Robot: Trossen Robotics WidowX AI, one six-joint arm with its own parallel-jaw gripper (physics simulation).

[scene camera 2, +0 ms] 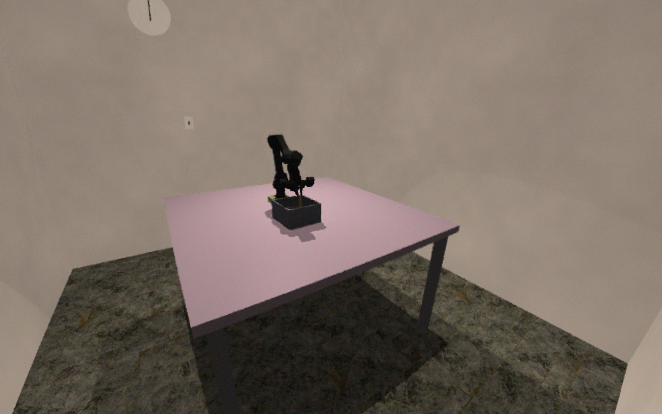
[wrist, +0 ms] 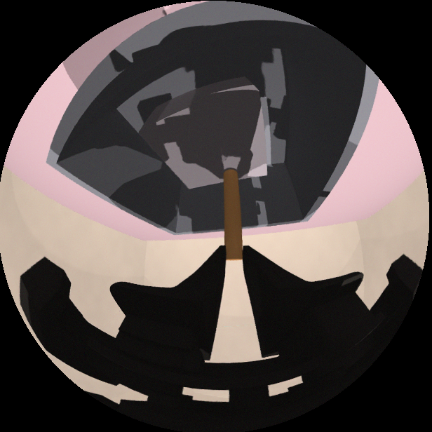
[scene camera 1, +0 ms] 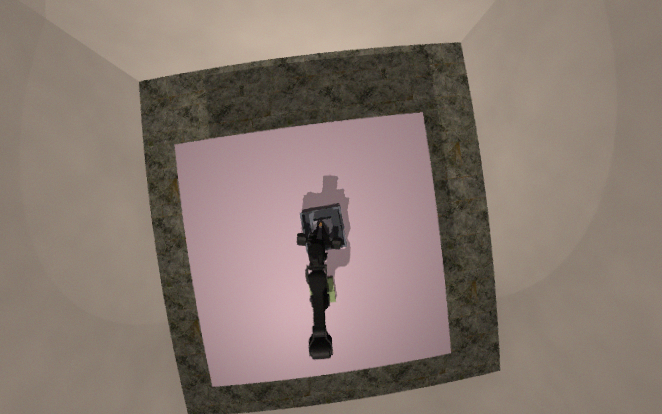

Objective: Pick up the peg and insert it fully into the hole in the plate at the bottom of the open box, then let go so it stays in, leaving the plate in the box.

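Places are measured from the arm's base along level axes (x ahead, y left, z up), in metres.
Pixels of known places: gripper, between the fingertips: (scene camera 2: pixel 299 196) (scene camera 1: pixel 320 225); arm's base, origin of its link: (scene camera 2: pixel 280 196).
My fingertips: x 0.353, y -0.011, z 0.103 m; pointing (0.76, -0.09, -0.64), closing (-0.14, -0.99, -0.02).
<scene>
Ahead of a thing's pixels: the offset from my fingertips to its top centre. Level surfaces: height alone.
My gripper (wrist: pixel 233 250) (scene camera 2: pixel 300 191) is shut on the upper end of a brown, slim peg {0.003 m ahead, 0.000 m left, 0.006 m up} (wrist: pixel 233 215) (scene camera 2: pixel 300 200). The peg points down into the open dark grey box {0.025 m back, 0.012 m right, 0.036 m down} (scene camera 2: pixel 305 216) (wrist: pixel 327 125) on the table. The plate (wrist: pixel 200 125) lies at the bottom of the box, mostly in shadow, with lit greyish-pink patches. In the wrist view the peg's lower end overlaps the plate near its edge, at a small dark spot. I cannot tell whether that end is in the hole. In scene camera 1 the gripper is over the box (scene camera 1: pixel 335 211).
The box walls stand around the peg on all sides. The pink table {0.134 m down} (scene camera 1: pixel 250 200) (scene camera 2: pixel 250 260) carries the box and the black arm (scene camera 1: pixel 318 290) (scene camera 2: pixel 278 165). A green piece (scene camera 1: pixel 332 292) (scene camera 2: pixel 272 198) is at the arm's base.
</scene>
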